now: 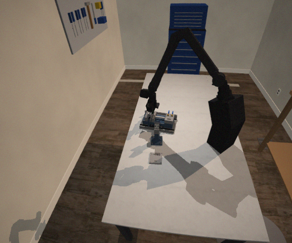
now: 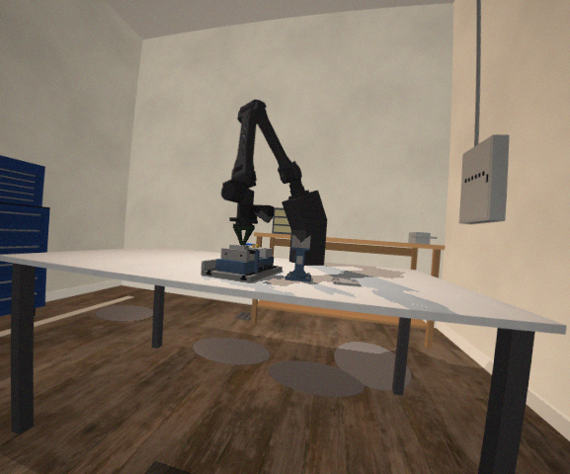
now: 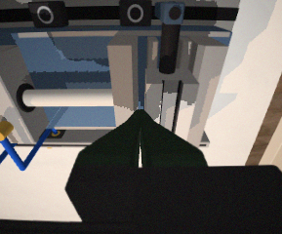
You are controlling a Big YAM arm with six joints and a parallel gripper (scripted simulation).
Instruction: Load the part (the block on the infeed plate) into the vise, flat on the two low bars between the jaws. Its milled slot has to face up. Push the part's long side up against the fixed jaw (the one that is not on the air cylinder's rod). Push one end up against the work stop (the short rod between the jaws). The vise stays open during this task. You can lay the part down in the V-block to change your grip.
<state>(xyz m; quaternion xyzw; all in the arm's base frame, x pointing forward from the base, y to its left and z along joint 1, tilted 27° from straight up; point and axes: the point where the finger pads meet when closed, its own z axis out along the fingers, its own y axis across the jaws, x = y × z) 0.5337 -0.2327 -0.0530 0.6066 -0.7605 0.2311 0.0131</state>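
The part is 2 cm ahead of my hand, 1 cm to the right of it and 1 cm below it. Also, from my hand: moving jaw (1 cm behind, 1 cm to the left, 4 cm below); then fixed jaw (5 cm ahead, 1 cm to the right, 4 cm below); then work stop rod (3 cm ahead, 4 cm to the left, 2 cm below).
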